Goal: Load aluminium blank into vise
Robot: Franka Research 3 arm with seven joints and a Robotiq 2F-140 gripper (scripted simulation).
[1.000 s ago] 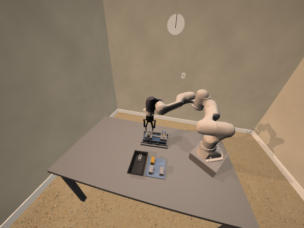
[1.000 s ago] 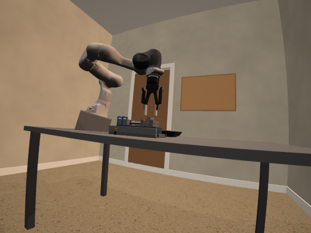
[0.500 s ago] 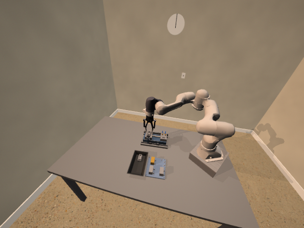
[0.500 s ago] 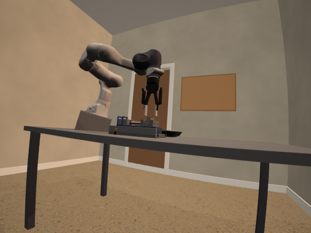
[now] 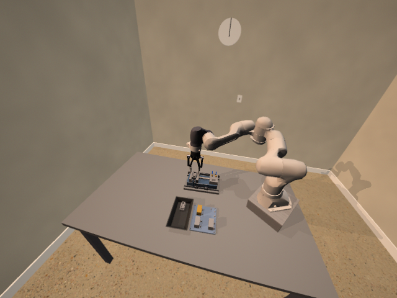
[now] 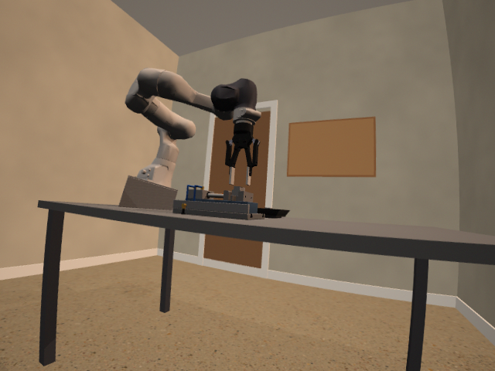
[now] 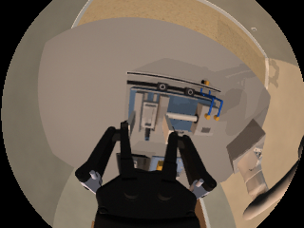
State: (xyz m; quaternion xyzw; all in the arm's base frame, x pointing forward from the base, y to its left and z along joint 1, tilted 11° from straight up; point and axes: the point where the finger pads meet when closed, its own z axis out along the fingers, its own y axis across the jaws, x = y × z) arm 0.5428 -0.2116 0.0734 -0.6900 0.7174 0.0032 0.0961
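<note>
My gripper is now 11 cm above the vise, 7 cm past it and 1 cm to the right of it. Round my hand: brass blank: 28 cm to the left, 13 cm below, 8 cm behind.
</note>
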